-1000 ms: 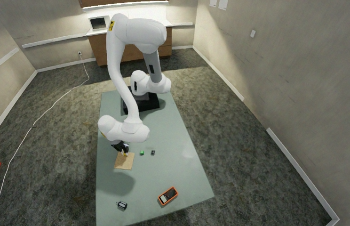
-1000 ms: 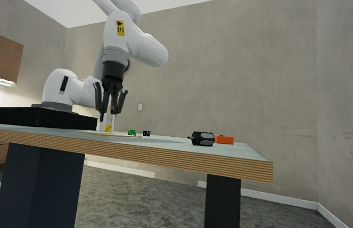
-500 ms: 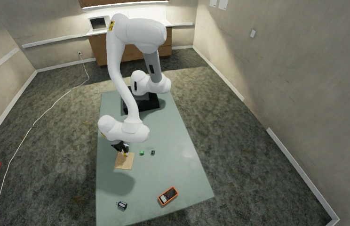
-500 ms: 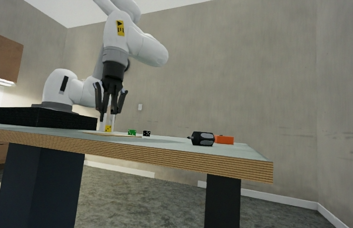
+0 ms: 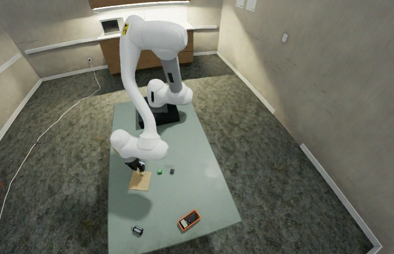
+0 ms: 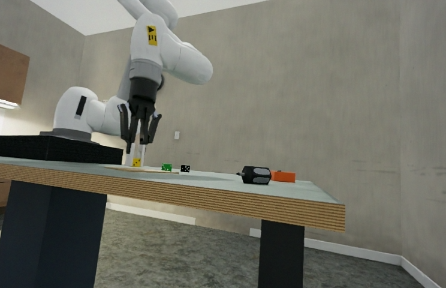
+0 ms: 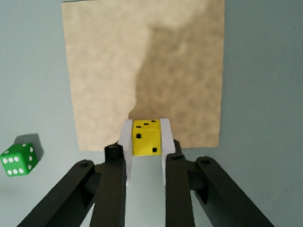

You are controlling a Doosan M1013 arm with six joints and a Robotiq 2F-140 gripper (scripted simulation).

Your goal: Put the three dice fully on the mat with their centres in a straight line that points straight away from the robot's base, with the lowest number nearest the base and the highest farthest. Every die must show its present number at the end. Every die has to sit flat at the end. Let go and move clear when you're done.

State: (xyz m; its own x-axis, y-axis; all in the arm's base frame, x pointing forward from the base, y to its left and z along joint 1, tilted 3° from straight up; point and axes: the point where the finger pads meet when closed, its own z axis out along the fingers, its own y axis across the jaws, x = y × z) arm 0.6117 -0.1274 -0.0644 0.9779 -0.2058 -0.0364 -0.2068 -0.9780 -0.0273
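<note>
My hand is 20 mm above the yellow die. Round my hand: black die (10 mm ahead, 220 mm to the left, 30 mm below); then green die (130 mm to the left, 30 mm below); then tan mat (50 mm ahead, 10 mm to the right, 40 mm below).
</note>
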